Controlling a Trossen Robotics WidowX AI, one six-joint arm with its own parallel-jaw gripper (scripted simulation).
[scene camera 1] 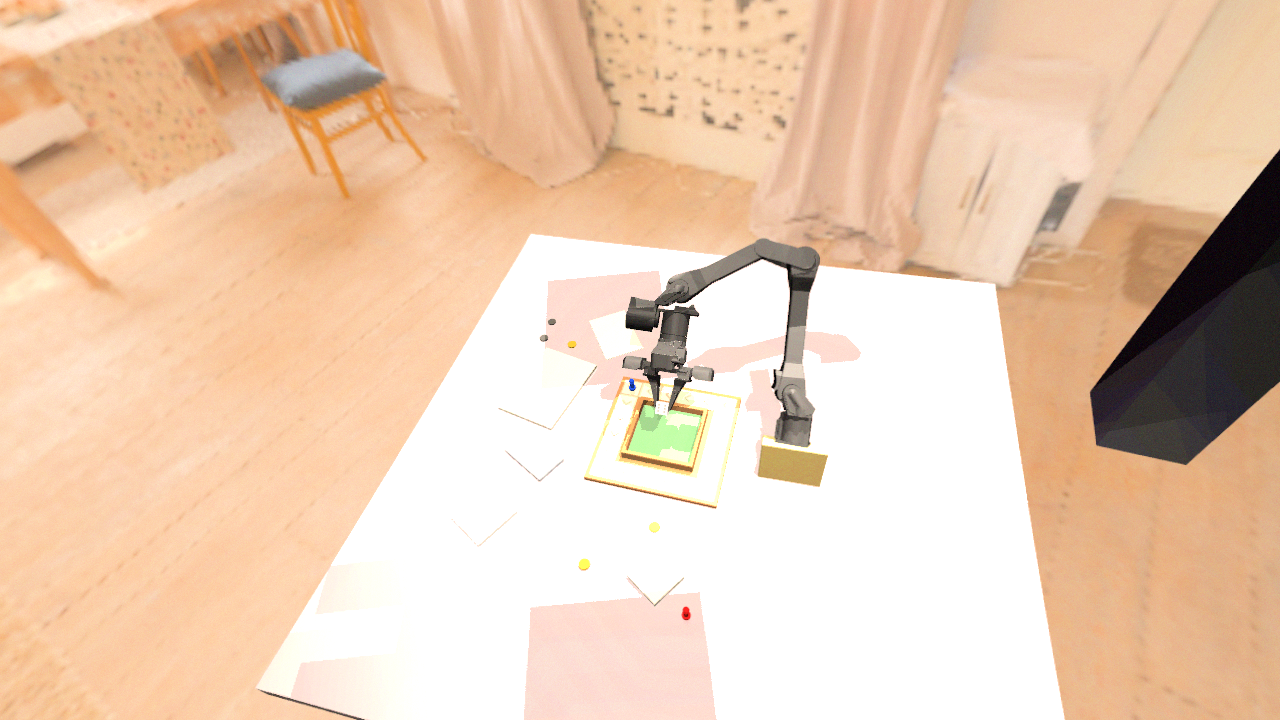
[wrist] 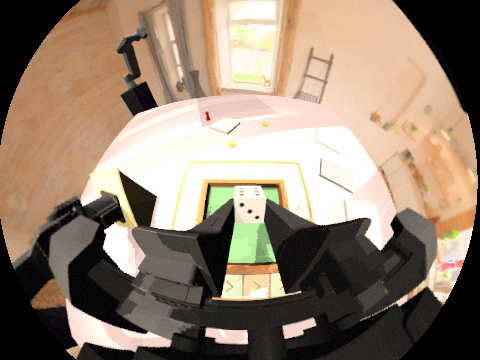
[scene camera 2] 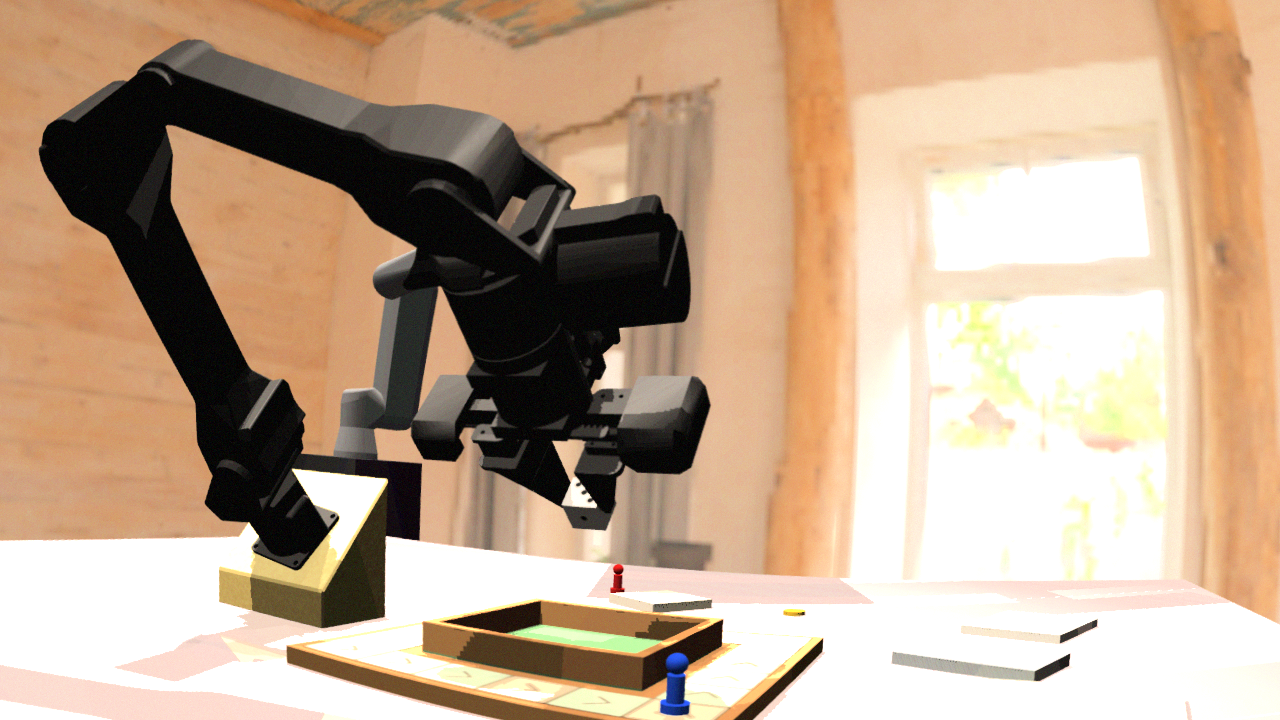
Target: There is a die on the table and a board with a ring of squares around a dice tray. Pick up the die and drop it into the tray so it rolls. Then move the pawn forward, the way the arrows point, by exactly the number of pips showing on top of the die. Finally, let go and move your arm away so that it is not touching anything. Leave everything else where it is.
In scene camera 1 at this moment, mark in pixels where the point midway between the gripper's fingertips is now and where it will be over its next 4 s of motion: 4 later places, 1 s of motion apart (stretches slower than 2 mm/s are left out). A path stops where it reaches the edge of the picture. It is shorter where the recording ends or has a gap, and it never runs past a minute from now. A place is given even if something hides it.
My gripper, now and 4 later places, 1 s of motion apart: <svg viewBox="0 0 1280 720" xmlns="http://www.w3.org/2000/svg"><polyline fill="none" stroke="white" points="662,409 666,402 631,372 631,384 629,370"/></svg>
